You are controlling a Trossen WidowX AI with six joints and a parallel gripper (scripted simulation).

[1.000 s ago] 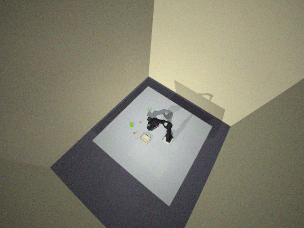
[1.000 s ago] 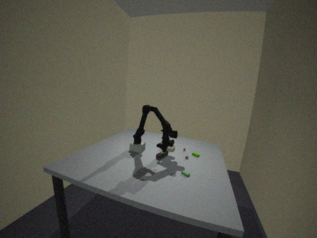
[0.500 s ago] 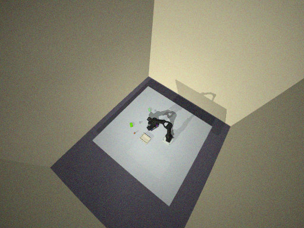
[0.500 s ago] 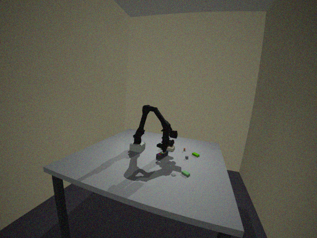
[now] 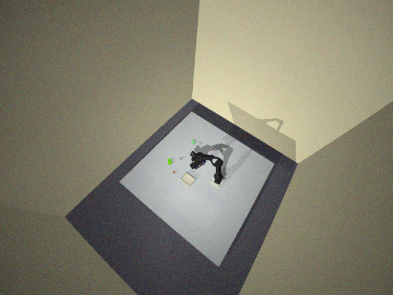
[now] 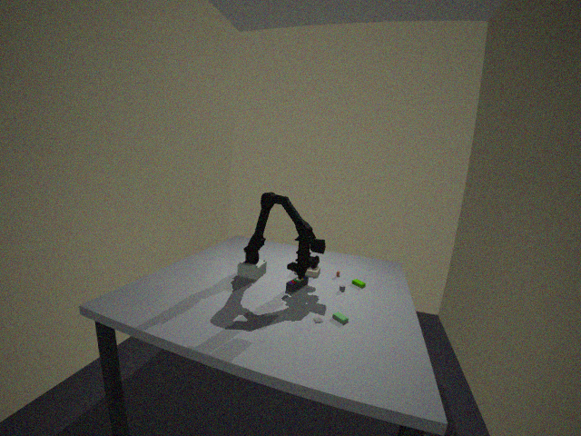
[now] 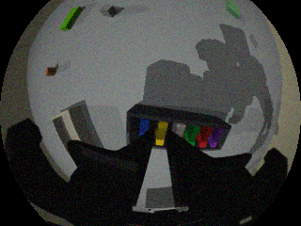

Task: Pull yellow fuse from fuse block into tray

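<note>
My gripper tip is 1 cm above the yellow fuse. Round my gripper tip: cream tray (19 cm to the left, 3 cm below, 2 cm ahead).
</note>
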